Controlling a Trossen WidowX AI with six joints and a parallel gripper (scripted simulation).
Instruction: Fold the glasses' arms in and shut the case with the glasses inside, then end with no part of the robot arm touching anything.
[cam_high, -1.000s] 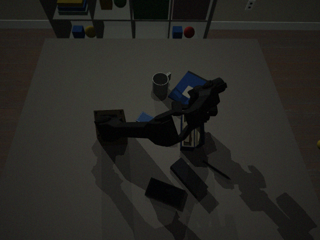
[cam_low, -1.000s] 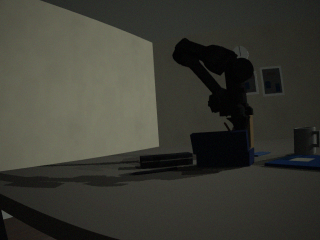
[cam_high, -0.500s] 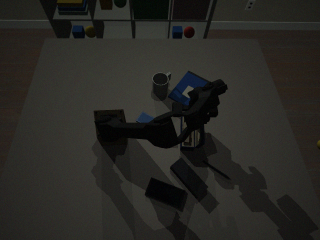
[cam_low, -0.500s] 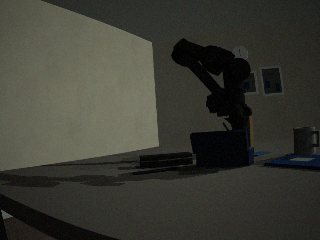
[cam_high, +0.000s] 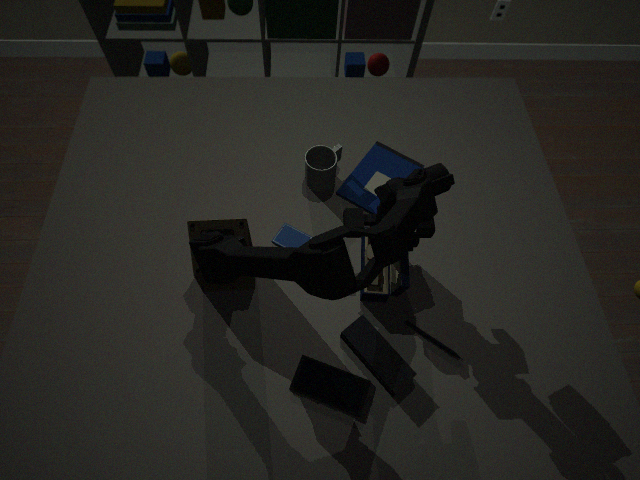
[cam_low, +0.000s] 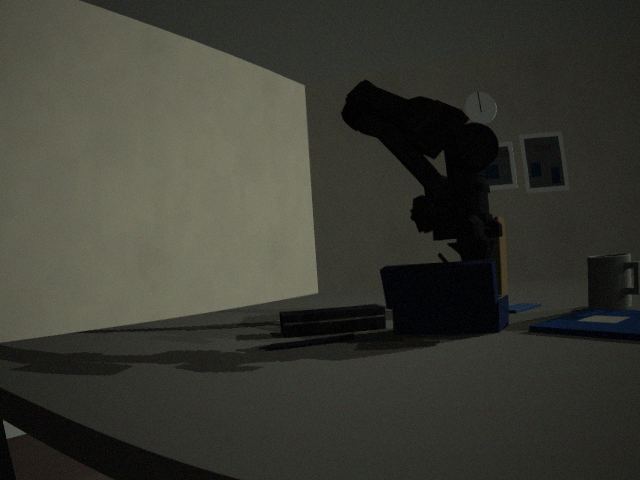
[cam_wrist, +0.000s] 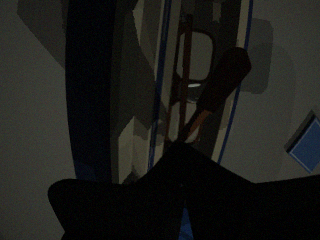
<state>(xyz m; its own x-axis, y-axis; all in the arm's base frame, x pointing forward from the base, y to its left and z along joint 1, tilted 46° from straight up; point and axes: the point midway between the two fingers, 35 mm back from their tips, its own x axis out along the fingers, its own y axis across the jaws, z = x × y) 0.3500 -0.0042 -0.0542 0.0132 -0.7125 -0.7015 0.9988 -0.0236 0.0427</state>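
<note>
Right now the glasses case lid is 3 cm ahead of my hand, 5 cm to the right of it and 2 cm below it. Round my hand: long dark box 4 cm behind, 24 cm to the right, 7 cm below; blue glasses case 1 cm ahead, 4 cm to the right, 4 cm below; small blue card 20 cm behind, 4 cm to the left, 9 cm below.
</note>
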